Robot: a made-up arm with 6 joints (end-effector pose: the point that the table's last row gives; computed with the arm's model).
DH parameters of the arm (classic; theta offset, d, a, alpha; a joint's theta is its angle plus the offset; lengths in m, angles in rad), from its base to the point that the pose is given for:
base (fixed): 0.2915 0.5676 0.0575 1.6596
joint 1: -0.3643 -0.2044 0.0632 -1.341
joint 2: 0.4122 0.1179 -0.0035 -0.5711
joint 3: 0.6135 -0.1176 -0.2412 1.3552
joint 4: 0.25 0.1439 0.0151 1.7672
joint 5: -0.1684 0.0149 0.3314 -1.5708
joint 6: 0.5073 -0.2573 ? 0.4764
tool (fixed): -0.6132 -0.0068 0 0
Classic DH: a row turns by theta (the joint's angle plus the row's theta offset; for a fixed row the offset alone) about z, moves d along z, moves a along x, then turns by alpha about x.
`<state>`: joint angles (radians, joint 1 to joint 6).
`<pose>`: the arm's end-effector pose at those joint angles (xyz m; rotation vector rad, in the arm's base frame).
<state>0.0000 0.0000 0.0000 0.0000 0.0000 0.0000</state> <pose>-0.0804 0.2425 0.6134 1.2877 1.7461 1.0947</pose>
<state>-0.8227 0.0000 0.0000 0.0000 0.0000 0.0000</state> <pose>-0.0434 0.2499 0.6534 1.6296 2.4068 0.3917</pose>
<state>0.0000 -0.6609 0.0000 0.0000 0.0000 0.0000</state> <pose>-0.0411 0.3258 0.6130 1.5706 1.4028 0.4300</pose>
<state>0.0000 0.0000 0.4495 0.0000 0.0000 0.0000</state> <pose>-0.0842 0.1632 0.6328 1.0190 2.1624 1.3120</pose>
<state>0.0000 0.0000 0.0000 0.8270 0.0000 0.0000</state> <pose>-0.1351 0.1388 0.7968 1.4741 1.3561 2.0500</pose>
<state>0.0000 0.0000 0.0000 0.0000 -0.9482 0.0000</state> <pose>-0.2160 -0.0973 0.6134 0.3934 2.4178 1.5650</pose>
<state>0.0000 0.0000 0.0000 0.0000 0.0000 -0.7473</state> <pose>-0.0804 0.2417 0.6367 0.8090 1.8846 0.3553</pose>
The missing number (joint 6, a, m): -0.0318
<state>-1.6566 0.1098 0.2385 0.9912 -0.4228 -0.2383</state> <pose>0.2020 0.0118 0.7584 -1.7635 -1.4612 -0.7209</pose>
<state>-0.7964 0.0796 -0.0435 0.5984 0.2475 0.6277</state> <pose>0.0964 0.2928 0.7526 -2.5553 -1.1211 -1.3078</pose>
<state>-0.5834 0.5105 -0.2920 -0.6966 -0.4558 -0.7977</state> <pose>-0.1463 0.0910 0.5947 -0.0673 2.6138 -0.0480</pose>
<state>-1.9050 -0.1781 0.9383 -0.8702 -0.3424 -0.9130</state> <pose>0.0884 0.0159 0.6885 0.8992 -1.9032 -0.1498</pose>
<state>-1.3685 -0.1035 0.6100 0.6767 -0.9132 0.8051</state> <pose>0.1081 -0.1653 0.7326 -1.3423 -0.4122 -0.8193</pose>
